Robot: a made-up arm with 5 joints. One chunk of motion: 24 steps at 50 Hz.
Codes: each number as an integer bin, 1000 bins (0 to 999) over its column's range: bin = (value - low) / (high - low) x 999, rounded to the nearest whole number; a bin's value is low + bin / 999 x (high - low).
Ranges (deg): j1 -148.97..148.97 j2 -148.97..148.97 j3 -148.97..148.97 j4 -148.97..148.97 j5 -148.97..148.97
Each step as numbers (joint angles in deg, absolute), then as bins.
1 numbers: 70.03 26.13 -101.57 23.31 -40.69
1 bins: 734 587 159 578 363
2 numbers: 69.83 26.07 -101.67 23.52 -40.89
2 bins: 734 587 159 578 362
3 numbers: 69.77 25.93 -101.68 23.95 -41.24
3 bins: 733 586 159 580 361
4 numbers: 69.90 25.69 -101.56 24.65 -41.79
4 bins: 734 586 159 582 359
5 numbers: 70.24 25.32 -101.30 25.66 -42.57
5 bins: 735 584 160 586 357
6 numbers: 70.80 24.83 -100.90 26.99 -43.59
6 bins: 737 583 161 590 353
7 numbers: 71.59 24.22 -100.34 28.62 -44.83
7 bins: 740 581 163 595 349
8 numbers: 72.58 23.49 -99.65 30.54 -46.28
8 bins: 743 578 165 602 344
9 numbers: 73.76 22.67 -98.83 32.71 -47.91
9 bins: 747 576 168 609 339
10 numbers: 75.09 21.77 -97.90 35.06 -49.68
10 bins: 751 572 171 617 333
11 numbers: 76.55 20.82 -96.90 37.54 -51.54
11 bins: 756 569 175 625 327
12 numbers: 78.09 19.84 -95.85 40.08 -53.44
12 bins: 761 566 178 634 320
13 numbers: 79.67 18.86 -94.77 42.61 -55.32
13 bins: 767 563 182 642 314
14 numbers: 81.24 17.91 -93.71 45.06 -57.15
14 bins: 772 560 185 651 308
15 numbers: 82.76 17.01 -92.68 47.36 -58.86
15 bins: 777 557 189 658 302
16 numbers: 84.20 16.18 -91.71 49.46 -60.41
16 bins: 782 554 192 665 297
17 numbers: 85.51 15.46 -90.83 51.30 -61.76
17 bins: 786 551 195 672 292
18 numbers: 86.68 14.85 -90.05 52.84 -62.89
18 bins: 790 549 198 677 289
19 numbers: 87.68 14.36 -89.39 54.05 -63.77
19 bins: 793 548 200 681 286
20 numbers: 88.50 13.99 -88.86 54.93 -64.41
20 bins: 796 546 202 684 284
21 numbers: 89.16 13.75 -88.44 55.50 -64.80
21 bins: 798 546 203 686 282
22 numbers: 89.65 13.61 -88.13 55.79 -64.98
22 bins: 800 545 204 687 282
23 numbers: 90.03 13.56 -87.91 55.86 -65.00
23 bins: 801 545 205 687 282
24 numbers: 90.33 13.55 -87.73 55.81 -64.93
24 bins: 802 545 205 687 282
